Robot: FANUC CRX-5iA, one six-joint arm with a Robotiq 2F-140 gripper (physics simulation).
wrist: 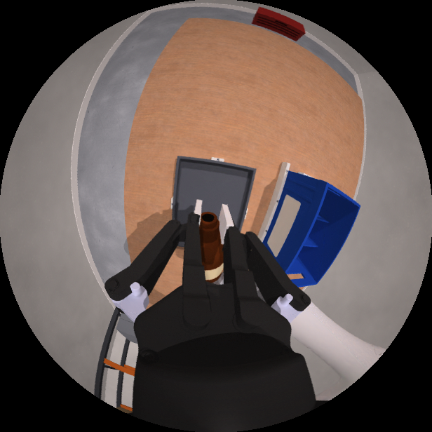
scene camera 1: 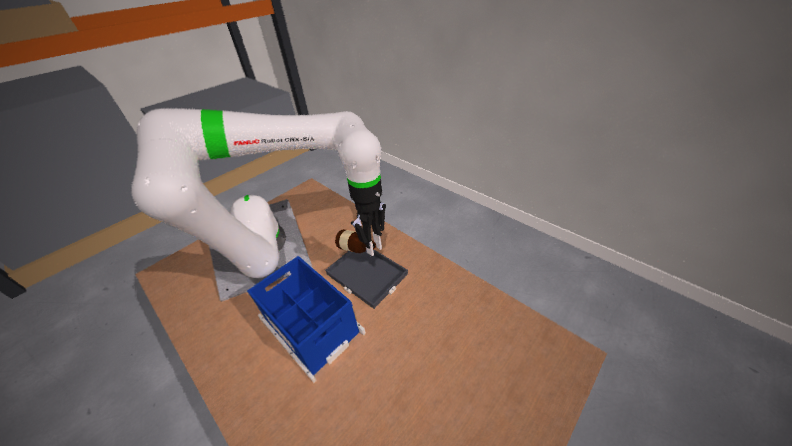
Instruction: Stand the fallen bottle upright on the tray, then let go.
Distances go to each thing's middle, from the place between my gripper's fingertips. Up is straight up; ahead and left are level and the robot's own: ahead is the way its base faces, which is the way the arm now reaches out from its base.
Now: the brown bottle (wrist: 211,248) 8 cm behind my hand and 1 cm below it.
